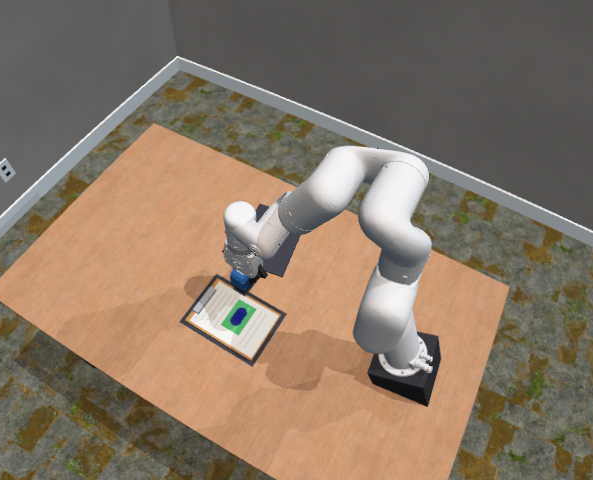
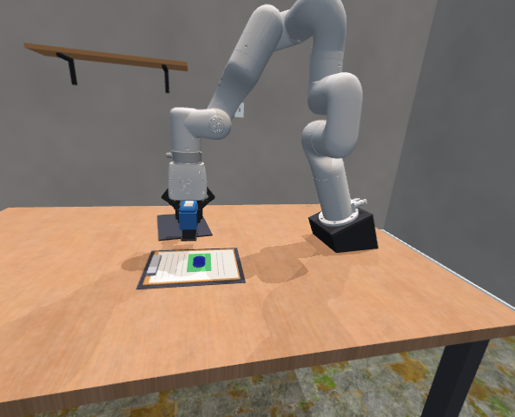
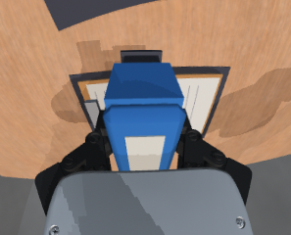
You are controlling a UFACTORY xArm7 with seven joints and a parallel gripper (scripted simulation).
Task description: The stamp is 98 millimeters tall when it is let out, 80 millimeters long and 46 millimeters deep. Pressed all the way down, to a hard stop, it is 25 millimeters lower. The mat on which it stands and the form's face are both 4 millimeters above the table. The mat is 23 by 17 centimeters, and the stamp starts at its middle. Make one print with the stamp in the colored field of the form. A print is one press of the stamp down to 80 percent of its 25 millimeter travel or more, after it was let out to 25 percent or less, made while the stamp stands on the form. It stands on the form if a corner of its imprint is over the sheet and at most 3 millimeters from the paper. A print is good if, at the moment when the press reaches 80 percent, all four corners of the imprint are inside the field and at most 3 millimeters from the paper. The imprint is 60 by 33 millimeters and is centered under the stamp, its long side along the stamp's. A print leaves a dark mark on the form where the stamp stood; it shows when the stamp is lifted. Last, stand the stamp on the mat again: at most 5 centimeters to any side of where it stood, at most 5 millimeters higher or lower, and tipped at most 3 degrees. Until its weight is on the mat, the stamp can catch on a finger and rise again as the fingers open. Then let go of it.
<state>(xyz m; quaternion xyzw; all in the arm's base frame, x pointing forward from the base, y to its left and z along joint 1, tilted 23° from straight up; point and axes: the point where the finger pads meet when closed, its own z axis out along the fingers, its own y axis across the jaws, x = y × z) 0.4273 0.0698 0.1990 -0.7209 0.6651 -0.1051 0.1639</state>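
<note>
The dark mat lies 18 cm to the right of my hand, 11 cm below it and 6 cm ahead of it. Round my hand: blue stamp: 2 cm below; then form: 10 cm below, 9 cm to the left, 2 cm behind; then black stamp base: 5 cm below.
</note>
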